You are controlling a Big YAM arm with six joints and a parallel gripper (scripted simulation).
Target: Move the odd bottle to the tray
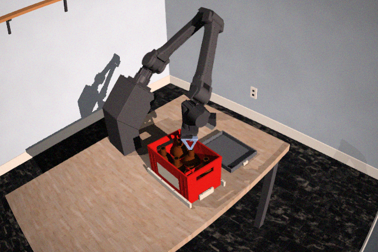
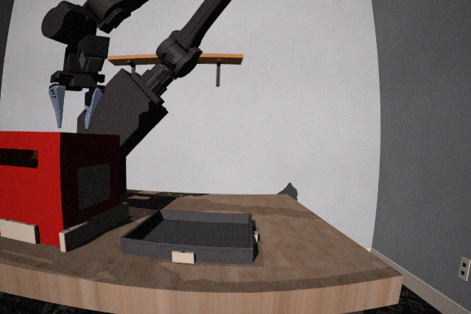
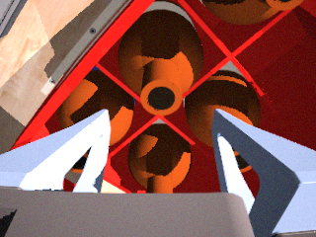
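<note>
Right now my hand is 40 mm to the left of the red crate and 110 mm above it. The rest, counted from my hand: dark grey tray: 10 mm ahead, 230 mm to the left, 180 mm below.
</note>
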